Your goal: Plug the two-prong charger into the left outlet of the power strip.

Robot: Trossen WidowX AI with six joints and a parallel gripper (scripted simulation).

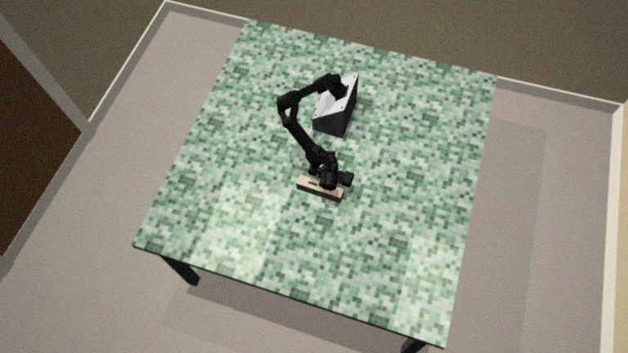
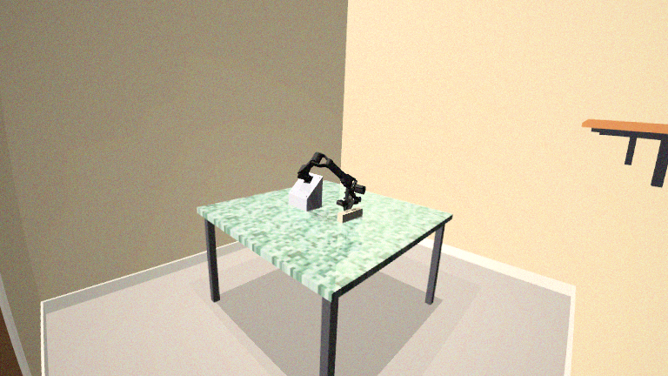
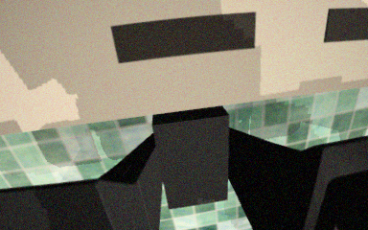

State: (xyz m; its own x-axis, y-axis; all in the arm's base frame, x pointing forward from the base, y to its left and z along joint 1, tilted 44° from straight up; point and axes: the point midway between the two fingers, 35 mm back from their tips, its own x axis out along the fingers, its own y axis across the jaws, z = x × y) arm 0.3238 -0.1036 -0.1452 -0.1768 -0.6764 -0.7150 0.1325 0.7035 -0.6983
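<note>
The black charger lies 20 mm ahead of my gripper tip and 10 mm above it.
</note>
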